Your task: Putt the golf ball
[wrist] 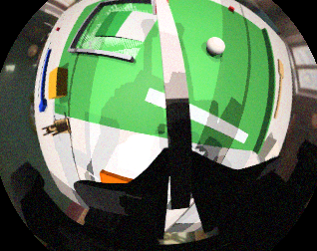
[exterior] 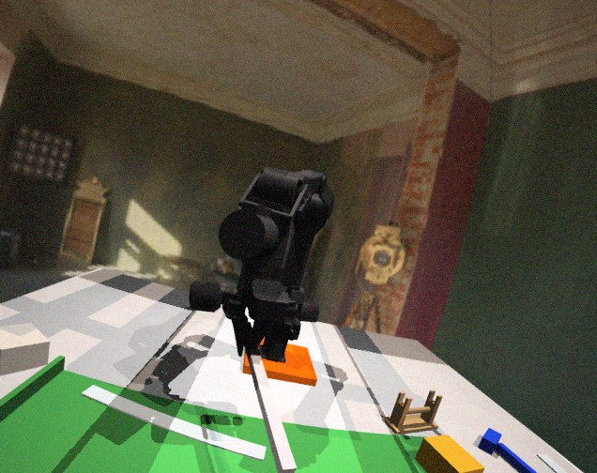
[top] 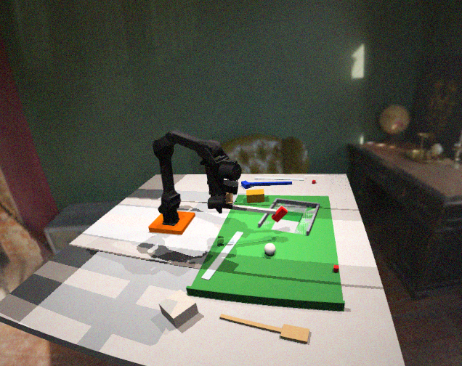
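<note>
The red putter lies 11 cm ahead of my gripper tip and 3 cm to the left of it. Also, from my gripper tip: yellow block: 7 cm ahead, 36 cm to the left, 11 cm below; then green mat: 20 cm ahead, 5 cm to the left, 13 cm below; then white golf ball: 20 cm ahead, 7 cm to the right, 11 cm below.
</note>
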